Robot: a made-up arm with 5 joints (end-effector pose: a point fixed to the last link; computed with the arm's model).
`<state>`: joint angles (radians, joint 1 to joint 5).
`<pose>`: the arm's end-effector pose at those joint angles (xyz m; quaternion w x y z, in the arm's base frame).
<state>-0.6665 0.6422 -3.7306 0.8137 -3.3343</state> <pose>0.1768 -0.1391 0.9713 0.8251 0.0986 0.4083 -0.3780</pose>
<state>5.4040 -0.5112 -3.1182 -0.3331 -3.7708</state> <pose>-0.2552 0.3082 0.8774 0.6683 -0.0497 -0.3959 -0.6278</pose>
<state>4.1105 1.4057 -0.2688 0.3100 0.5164</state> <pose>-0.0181 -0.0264 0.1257 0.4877 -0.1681 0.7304 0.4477</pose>
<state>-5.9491 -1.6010 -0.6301 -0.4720 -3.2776</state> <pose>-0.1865 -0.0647 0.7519 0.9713 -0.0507 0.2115 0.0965</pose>
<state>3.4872 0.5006 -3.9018 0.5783 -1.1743</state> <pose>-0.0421 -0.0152 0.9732 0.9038 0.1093 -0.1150 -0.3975</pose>
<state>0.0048 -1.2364 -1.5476 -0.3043 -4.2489</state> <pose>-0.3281 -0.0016 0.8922 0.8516 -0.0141 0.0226 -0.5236</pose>
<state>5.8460 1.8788 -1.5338 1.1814 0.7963</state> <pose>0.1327 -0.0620 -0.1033 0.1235 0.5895 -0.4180 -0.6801</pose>
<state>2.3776 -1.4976 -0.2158 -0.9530 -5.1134</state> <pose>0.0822 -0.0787 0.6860 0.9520 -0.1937 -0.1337 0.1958</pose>
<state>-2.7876 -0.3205 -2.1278 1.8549 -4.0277</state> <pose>-0.1877 -0.0694 0.8676 0.0769 -0.7783 -0.5557 0.2821</pose>
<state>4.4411 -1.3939 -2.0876 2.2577 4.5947</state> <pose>0.0788 0.2832 0.7399 0.5636 0.8161 -0.0628 -0.1110</pose>
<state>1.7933 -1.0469 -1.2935 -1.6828 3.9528</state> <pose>0.0562 -0.2483 0.7926 0.2400 0.2012 -0.3763 0.8720</pose>
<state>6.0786 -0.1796 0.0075 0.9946 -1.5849</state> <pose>0.0703 -0.0146 0.3397 0.3118 -0.7068 -0.5836 0.2501</pose>
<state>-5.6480 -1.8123 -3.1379 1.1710 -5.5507</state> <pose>-0.5411 -0.3988 0.2923 0.5999 0.3131 -0.0152 -0.7361</pose>
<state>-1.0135 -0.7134 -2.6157 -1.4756 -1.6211</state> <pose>-0.1906 0.3059 0.7793 0.6522 -0.7051 -0.2211 0.1690</pose>
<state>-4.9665 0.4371 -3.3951 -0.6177 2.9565</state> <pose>0.0131 0.0505 0.9440 0.8244 0.1469 -0.1574 0.5235</pose>
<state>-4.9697 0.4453 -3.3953 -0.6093 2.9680</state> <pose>0.0146 0.0554 0.9446 0.8236 0.1403 -0.1526 0.5279</pose>
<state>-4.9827 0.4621 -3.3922 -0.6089 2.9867</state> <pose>0.0181 0.0653 0.9440 0.8239 0.1313 -0.1474 0.5313</pose>
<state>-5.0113 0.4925 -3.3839 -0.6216 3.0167</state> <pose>0.0255 0.0827 0.9411 0.8256 0.1187 -0.1414 0.5332</pose>
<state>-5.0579 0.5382 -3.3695 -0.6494 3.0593</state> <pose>0.0388 0.1078 0.9347 0.8290 0.1026 -0.1339 0.5331</pose>
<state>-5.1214 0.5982 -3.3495 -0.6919 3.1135</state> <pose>0.0599 0.1382 0.9235 0.8340 0.0842 -0.1244 0.5309</pose>
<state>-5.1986 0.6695 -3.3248 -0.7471 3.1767</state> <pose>0.0897 0.1698 0.9065 0.8401 0.0651 -0.1125 0.5265</pose>
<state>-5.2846 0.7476 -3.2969 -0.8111 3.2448</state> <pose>0.1276 0.1980 0.8837 0.8470 0.0473 -0.0984 0.5203</pose>
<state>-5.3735 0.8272 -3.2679 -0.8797 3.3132</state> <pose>0.1703 0.2189 0.8561 0.8540 0.0322 -0.0833 0.5126</pose>
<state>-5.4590 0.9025 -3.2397 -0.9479 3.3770</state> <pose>0.2134 0.2306 0.8262 0.8607 0.0208 -0.0686 0.5041</pose>
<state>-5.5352 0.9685 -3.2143 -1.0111 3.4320</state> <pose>0.2521 0.2339 0.7971 0.8668 0.0131 -0.0561 0.4954</pose>
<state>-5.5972 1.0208 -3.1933 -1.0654 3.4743</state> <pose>0.2829 0.2315 0.7720 0.8721 0.0085 -0.0474 0.4870</pose>
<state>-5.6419 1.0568 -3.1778 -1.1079 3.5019</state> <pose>0.3039 0.2269 0.7534 0.8764 0.0061 -0.0432 0.4797</pose>
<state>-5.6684 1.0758 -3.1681 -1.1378 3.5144</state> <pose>0.3151 0.2225 0.7425 0.8797 0.0053 -0.0439 0.4735</pose>
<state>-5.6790 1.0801 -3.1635 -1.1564 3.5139</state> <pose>0.3182 0.2196 0.7386 0.8821 0.0057 -0.0488 0.4685</pose>
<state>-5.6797 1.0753 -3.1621 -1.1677 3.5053</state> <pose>0.3163 0.2180 0.7393 0.8839 0.0067 -0.0560 0.4642</pose>
